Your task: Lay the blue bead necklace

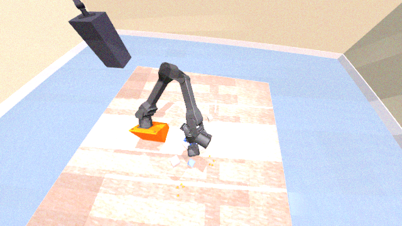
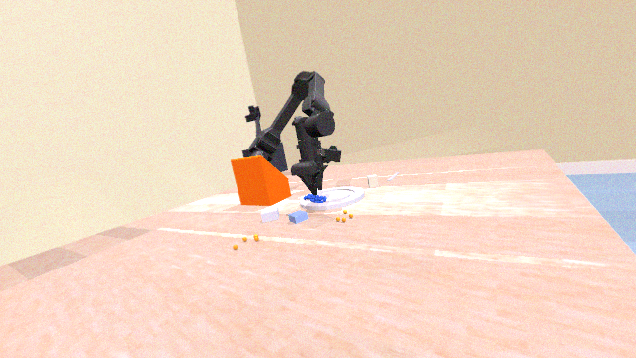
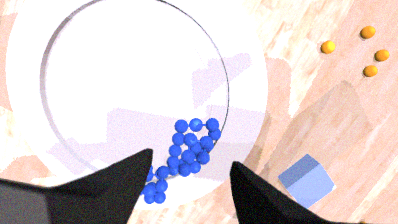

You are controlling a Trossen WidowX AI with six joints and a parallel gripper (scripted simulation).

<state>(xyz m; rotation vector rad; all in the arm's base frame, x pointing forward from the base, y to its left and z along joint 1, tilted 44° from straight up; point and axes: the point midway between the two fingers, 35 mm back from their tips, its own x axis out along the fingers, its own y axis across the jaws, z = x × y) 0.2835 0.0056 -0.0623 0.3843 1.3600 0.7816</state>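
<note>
The round white bead board is 1 cm ahead of my gripper tip, 5 cm to the left of it and 3 cm below it. The rest, counted from my gripper tip: white block: 9 cm behind, 11 cm to the right, 3 cm below; then light blue cube: 1 cm ahead, 11 cm to the right, 3 cm below; then beige cube: 10 cm ahead, 19 cm to the left, 2 cm below.
</note>
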